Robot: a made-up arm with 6 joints.
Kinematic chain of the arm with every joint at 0, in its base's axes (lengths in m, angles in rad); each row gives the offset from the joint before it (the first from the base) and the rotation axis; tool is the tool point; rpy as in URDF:
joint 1: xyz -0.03 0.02 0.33 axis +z
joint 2: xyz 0.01 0 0.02 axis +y
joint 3: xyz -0.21 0 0.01 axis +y
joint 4: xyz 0.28 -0.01 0.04 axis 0.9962 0 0.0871
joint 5: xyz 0 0.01 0 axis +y
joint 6: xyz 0.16 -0.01 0.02 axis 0.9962 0 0.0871
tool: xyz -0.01 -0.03 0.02 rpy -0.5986 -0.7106 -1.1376
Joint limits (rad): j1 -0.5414..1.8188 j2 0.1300..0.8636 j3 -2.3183..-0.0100 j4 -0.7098..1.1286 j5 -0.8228..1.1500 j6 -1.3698..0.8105
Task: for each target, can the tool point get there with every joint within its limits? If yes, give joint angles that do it. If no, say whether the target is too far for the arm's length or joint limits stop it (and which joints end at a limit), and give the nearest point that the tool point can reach.
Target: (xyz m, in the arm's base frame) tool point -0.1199 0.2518 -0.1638
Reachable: no: joint limits stop it (at a limit: joint 1, joint 2, joint 3) | nearest point -0.0670 0.1567 0.1801 | short by 0.361 m
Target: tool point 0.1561 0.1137 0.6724
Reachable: yes | joints 0.7807 0.4786 -0.9327 -0.5370 0.3598 0.5174
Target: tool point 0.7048 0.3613 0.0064
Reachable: no: too far | nearest point 0.2135 0.1331 0.3035 | short by 0.618 m
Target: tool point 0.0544 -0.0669 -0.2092
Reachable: no: joint limits stop it (at a limit: joint 1, joint 2, joint 3) | nearest point 0.0489 -0.0463 0.1729 | short by 0.383 m
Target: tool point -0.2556 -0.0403 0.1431
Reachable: no: joint limits stop it (at a limit: joint 1, joint 2, joint 3, joint 5, joint 6) | nearest point -0.1462 0.0679 0.2221 | short by 0.173 m
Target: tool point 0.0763 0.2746 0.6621
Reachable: yes | joints 1.3576 0.7701 -0.9723 0.2207 -0.0743 0.2721
